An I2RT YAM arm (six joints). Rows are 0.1 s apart.
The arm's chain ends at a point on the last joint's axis. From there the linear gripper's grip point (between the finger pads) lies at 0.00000 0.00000 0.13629 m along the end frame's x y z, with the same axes.
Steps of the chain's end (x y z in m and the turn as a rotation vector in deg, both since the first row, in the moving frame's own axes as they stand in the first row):
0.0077 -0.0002 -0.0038 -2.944 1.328 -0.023
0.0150 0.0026 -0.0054 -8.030 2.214 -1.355
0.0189 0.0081 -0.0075 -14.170 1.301 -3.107
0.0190 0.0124 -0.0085 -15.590 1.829 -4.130
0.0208 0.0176 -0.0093 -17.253 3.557 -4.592
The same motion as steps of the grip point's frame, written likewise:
0.0109 0.0068 -0.0040 -2.944 1.328 -0.023
0.0205 0.0216 -0.0068 -8.030 2.214 -1.355
0.0229 0.0414 -0.0117 -14.170 1.301 -3.107
0.0246 0.0488 -0.0136 -15.590 1.829 -4.130
0.0308 0.0576 -0.0157 -17.253 3.557 -4.592

